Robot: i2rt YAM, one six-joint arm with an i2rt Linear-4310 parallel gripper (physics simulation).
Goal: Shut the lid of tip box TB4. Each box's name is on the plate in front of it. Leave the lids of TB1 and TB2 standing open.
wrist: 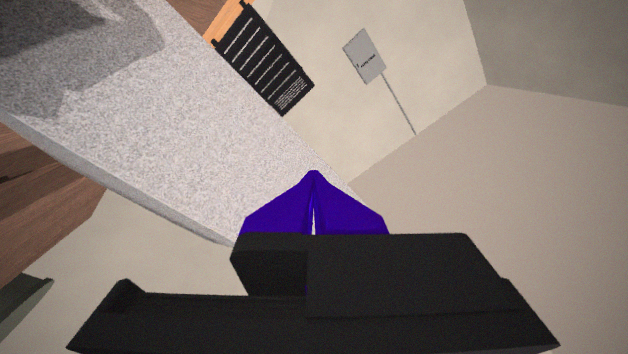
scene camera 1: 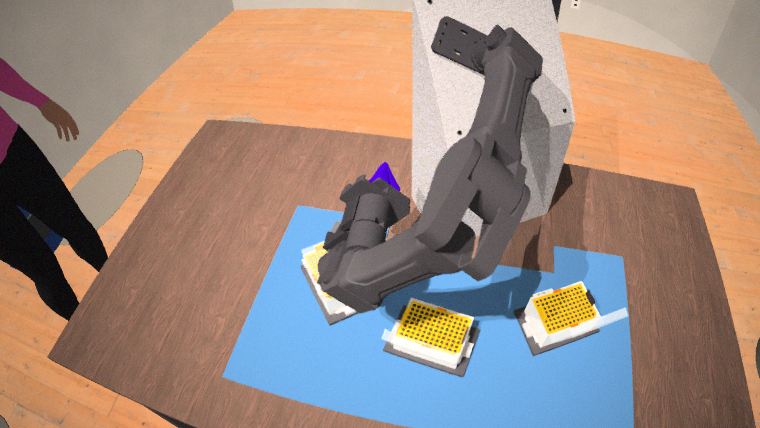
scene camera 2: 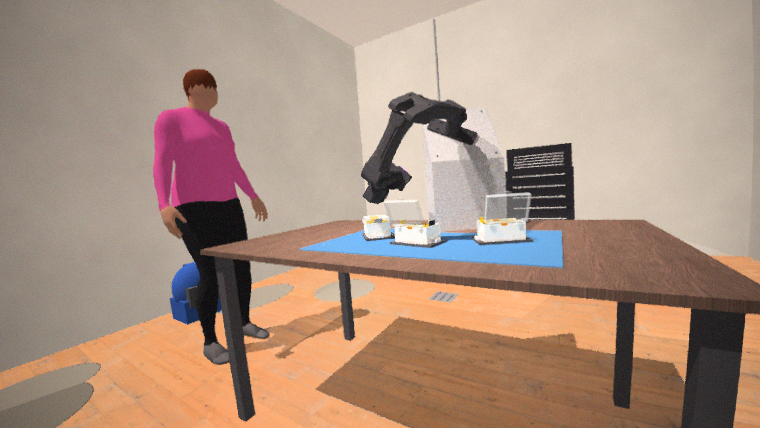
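Where they show: gripper, fingertip midpoint: (wrist: 313, 177) (scene camera 1: 384, 164) (scene camera 2: 405, 176); arm's base, link origin: (scene camera 1: 485, 56) (scene camera 2: 451, 131).
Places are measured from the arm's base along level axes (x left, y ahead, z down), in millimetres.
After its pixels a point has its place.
Three white tip boxes with yellow racks stand on dark bases; their name plates are unreadable, so I cannot tell which is TB4. The left box (scene camera 1: 333, 305) @(x -117, y 378, z 358 mm) (scene camera 2: 376, 228) @(x -106, y 360, z 354 mm) is partly hidden by the arm in scene camera 1; its rack looks paler, and no raised lid shows clearly above it. The middle box (scene camera 1: 435, 329) (scene camera 2: 417, 235) @(x 105, y 383, z 360 mm) has a clear lid (scene camera 2: 404, 211) @(x 93, y 421, z 282 mm) standing open. The right box (scene camera 1: 564, 311) (scene camera 2: 500, 231) @(x 304, y 241, z 359 mm) also has its clear lid (scene camera 2: 507, 205) @(x 336, y 262, z 280 mm) upright. My gripper (scene camera 1: 385, 164) @(x -114, y 175, z 169 mm) (wrist: 313, 177) @(x -114, y 175, z 169 mm) is shut and empty, raised above the table beyond the left box, its purple fingers pointing away from the boxes.
The boxes stand on a blue mat (scene camera 1: 297, 361) @(x -126, y 501, z 394 mm) (scene camera 2: 542, 255) @(x 448, y 329, z 394 mm) on a brown wooden table (scene camera 1: 159, 276) @(x -530, y 510, z 398 mm) (scene camera 2: 627, 255) @(x 604, y 236, z 397 mm). A speckled grey pedestal (scene camera 1: 441, 101) @(x -41, y 101, z 54 mm) (scene camera 2: 462, 191) @(x 68, y 53, z 245 mm) (wrist: 200, 135) @(x -60, y 92, z 248 mm) stands behind. The arm (scene camera 1: 393, 265) @(x 46, y 436, z 44 mm) reaches over the left box. A person (scene camera 2: 202, 154) stands at the left.
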